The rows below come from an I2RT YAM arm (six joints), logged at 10 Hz.
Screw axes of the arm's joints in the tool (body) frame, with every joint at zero. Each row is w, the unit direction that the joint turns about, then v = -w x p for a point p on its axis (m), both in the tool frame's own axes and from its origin. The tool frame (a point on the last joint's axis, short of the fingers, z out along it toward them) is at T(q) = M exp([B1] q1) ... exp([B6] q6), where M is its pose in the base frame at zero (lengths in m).
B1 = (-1, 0, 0, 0, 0.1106, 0)
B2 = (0, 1, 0, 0.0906, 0, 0.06)
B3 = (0, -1, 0, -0.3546, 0, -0.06)
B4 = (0, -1, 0, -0.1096, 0, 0)
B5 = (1, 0, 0, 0, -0.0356, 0)
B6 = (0, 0, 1, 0, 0, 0)
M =
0 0 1 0.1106
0 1 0 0
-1 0 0 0.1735
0 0 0 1
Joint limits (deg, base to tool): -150..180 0..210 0..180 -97..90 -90..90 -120..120
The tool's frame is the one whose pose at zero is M.
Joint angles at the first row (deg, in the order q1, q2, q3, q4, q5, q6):
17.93 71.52 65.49 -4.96 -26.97 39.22
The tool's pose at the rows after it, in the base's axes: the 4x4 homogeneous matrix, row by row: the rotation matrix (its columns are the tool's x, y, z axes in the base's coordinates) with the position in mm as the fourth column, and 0 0 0 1 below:
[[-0.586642 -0.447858 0.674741 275.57], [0.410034 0.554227 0.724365 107.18], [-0.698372 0.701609 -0.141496 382.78], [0 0 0 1]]
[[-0.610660 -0.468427 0.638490 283.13], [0.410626 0.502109 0.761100 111.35], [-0.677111 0.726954 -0.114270 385.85], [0 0 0 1]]
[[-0.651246 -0.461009 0.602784 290.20], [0.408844 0.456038 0.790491 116.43], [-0.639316 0.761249 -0.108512 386.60], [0 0 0 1]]
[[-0.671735 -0.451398 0.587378 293.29], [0.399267 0.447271 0.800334 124.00], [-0.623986 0.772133 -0.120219 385.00], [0 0 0 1]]
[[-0.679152 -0.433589 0.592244 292.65], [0.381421 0.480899 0.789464 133.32], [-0.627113 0.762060 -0.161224 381.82], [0 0 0 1]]
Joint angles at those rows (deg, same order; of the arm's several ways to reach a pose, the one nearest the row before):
17.93 72.69 66.73 -3.33 -28.78 40.63
17.93 74.65 68.13 -1.21 -31.84 42.94
18.19 76.65 69.68 -0.57 -34.25 45.71
19.32 77.93 70.62 -1.05 -34.12 46.35
21.18 78.65 71.54 -3.79 -31.48 44.81

